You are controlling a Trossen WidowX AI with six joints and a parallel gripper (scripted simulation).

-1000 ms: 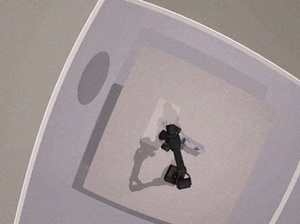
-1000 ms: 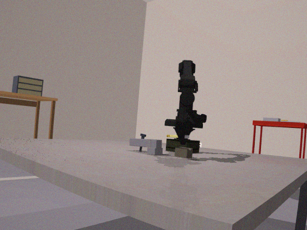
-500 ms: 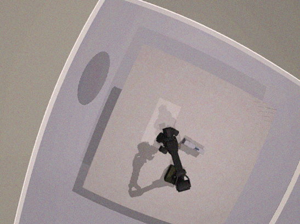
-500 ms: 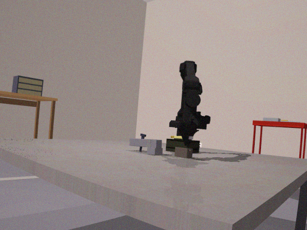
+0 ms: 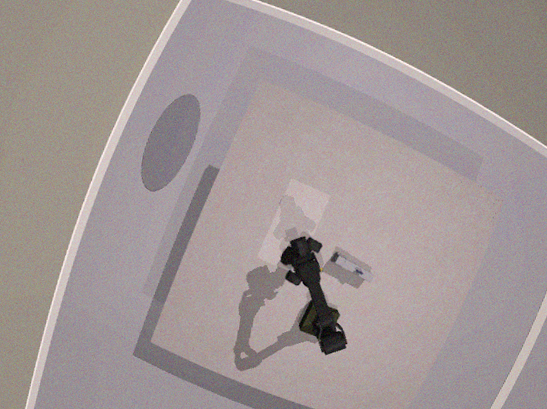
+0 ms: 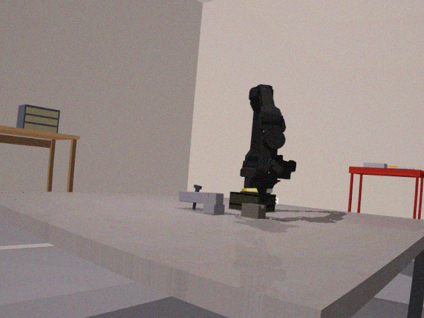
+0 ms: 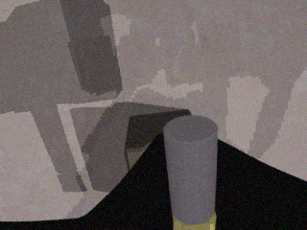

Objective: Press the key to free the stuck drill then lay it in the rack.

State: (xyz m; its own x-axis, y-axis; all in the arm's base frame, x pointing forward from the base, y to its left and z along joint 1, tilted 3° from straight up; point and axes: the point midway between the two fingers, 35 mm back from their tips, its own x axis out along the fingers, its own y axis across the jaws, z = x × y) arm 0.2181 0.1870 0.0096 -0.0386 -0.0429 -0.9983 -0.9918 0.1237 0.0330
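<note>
The dark olive-grey block is 10 mm behind my gripper tip, 40 mm to the right of it and 30 mm below it. Round my gripper tip: grey block fixture 40 mm ahead, 220 mm to the right, 20 mm below; then dark t-shaped key 40 mm ahead, 240 mm to the right.
</note>
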